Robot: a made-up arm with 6 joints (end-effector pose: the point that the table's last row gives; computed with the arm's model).
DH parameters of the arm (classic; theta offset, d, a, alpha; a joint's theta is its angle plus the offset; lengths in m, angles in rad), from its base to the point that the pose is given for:
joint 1: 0 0.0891 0 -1.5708
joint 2: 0.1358 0 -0.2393 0
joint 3: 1.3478 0 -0.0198 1.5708
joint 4: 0 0.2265 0 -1.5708
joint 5: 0 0 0.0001 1.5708
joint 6: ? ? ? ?
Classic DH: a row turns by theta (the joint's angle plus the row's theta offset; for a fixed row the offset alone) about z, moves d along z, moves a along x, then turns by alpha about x.
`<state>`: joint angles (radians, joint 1 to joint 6).
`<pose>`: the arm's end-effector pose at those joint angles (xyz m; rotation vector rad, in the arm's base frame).
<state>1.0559 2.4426 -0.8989 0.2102 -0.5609 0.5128</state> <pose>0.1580 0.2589 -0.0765 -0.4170 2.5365 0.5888</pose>
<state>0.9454 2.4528 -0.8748 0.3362 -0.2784 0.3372</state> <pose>0.1656 0.2155 -0.0940 -0.3780 2.8013 0.2638</pose>
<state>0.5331 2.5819 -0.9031 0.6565 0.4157 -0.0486</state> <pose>0.1631 0.1221 -0.1212 -0.1050 -2.7077 -0.0339</pose>
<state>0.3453 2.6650 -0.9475 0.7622 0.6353 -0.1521</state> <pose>0.1651 0.0987 -0.1283 -0.3431 -2.4485 -0.1957</pose>
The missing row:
joint 6: 0 0.0902 0 0
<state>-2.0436 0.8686 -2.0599 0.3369 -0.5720 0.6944</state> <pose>0.0331 0.1002 0.5996 -0.2533 -0.2024 -1.0311</pose>
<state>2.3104 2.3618 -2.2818 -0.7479 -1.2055 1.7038</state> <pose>-0.3453 0.2935 0.3162 1.0277 -0.1337 -2.2508</pose>
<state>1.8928 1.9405 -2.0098 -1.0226 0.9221 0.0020</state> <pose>-0.0671 0.3952 0.3248 -1.6803 0.8703 0.0009</pose>
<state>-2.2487 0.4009 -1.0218 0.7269 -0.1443 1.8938</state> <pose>-0.0161 -0.0064 0.4392 0.4238 -0.6341 0.3128</pose>
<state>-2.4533 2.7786 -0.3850 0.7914 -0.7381 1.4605</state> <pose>-0.0912 -0.0192 -0.1163 -2.1808 1.7857 0.6662</pose>
